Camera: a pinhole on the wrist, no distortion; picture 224 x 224 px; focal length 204.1 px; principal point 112.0 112.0 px. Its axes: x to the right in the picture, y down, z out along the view. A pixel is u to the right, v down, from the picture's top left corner.
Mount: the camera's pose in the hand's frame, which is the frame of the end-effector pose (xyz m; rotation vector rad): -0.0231 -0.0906 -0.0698 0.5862 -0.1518 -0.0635
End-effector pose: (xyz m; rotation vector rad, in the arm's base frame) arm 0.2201 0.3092 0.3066 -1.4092 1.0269 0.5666
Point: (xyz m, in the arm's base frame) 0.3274 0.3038 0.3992
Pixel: 142 118
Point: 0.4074 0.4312 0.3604
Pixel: 181 167
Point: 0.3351 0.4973 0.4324
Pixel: 84 197
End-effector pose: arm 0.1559 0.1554 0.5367 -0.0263 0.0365 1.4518
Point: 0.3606 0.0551 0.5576
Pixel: 73 36
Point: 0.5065 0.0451 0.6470
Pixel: 113 27
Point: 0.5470 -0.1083 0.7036
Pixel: 44 36
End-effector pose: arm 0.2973 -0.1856 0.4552 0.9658 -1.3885 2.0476
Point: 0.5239 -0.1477 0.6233
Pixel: 155 39
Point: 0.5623 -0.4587 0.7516
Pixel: 181 163
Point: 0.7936 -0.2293 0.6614
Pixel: 88 49
